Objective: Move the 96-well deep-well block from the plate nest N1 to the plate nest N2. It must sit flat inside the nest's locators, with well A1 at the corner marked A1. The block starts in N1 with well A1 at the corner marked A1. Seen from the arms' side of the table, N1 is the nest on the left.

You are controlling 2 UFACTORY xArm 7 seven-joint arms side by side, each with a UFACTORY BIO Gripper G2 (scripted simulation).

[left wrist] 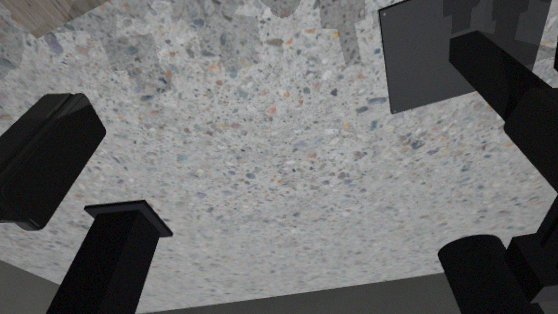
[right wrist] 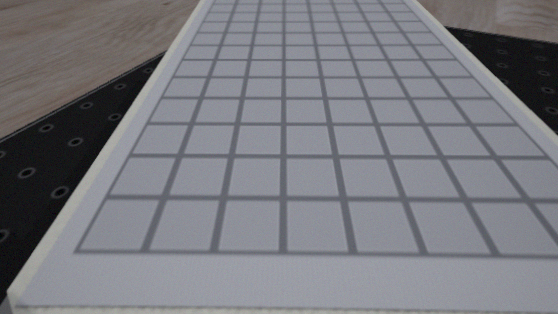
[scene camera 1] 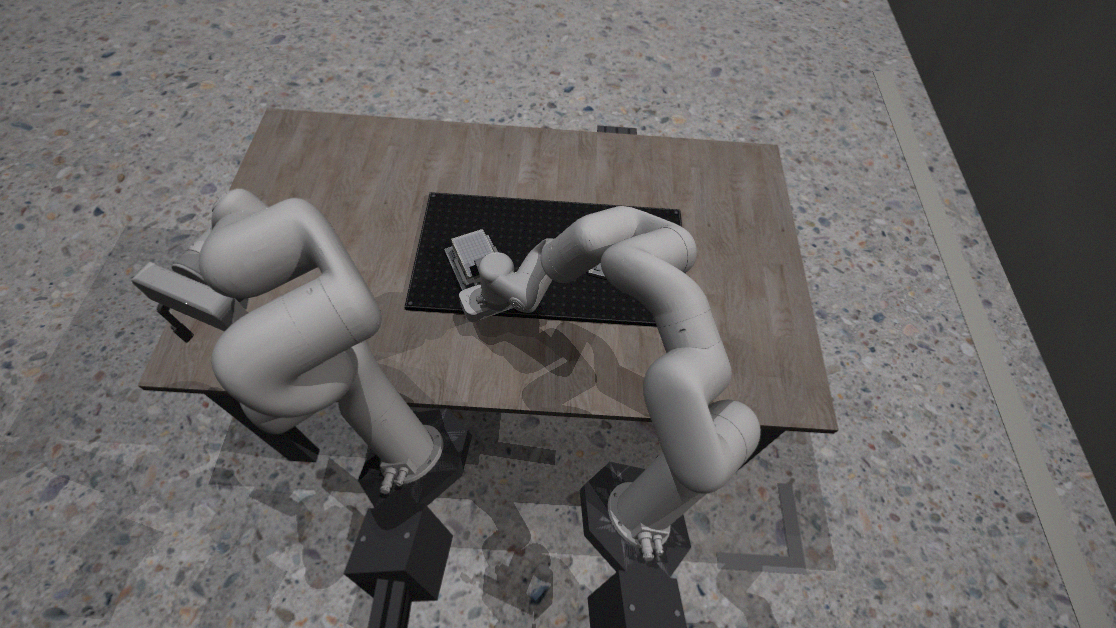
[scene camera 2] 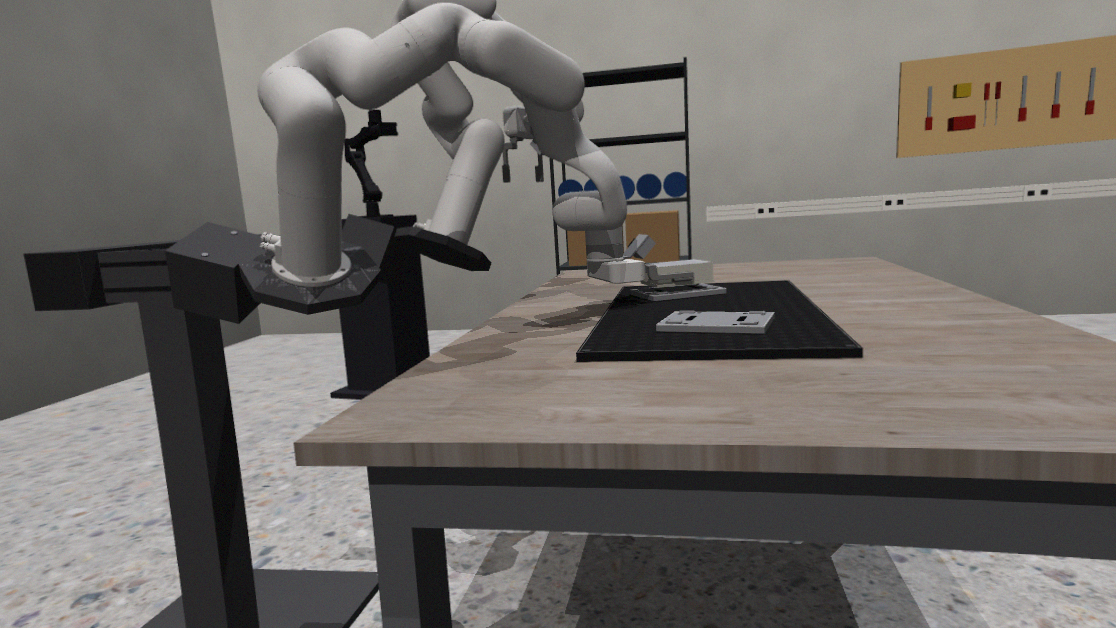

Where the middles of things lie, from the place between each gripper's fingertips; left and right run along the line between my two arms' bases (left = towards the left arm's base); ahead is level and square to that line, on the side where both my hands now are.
The nest N2 (scene camera 2: 704,318) is 330 mm to the right of my right hand, 150 mm ahead of it and 40 mm below it. Round my right hand: pale deep-well block (scene camera 2: 703,270) 10 mm to the left, 10 mm ahead.
Right now the pale deep-well block is 470 mm ahead of my left hand, 290 mm to the right of it and 240 mm below it. From my left hand the other things lie so: nest N2: 610 mm ahead, 630 mm to the right, 280 mm below.
